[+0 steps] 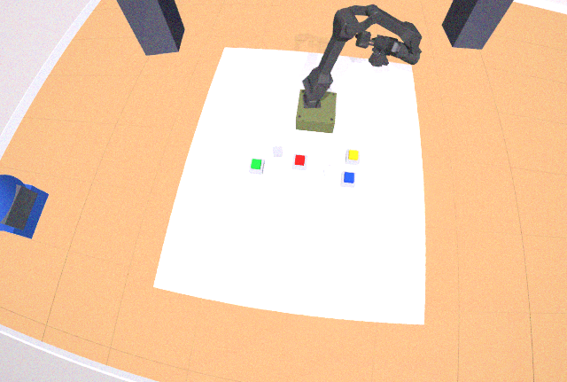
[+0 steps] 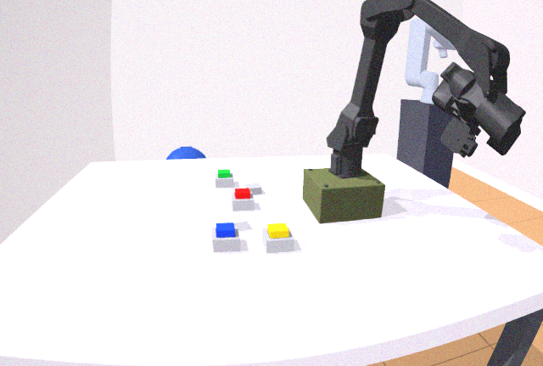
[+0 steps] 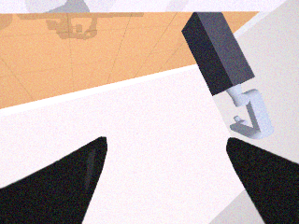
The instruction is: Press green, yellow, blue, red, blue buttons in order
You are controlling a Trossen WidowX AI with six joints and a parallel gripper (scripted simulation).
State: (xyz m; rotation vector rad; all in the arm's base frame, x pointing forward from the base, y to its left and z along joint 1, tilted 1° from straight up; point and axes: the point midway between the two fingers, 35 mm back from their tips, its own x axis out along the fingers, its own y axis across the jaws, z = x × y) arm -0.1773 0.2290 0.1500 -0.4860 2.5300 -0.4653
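The green button lies 44 cm ahead of my gripper tip, 42 cm to the right of it and 18 cm below it. The rest, counted from my gripper tip: yellow button: 42 cm ahead, 18 cm below, 7 cm to the right; then red button: 43 cm ahead, 27 cm to the right, 18 cm below; then small white block: 47 cm ahead, 21 cm below, 17 cm to the right.
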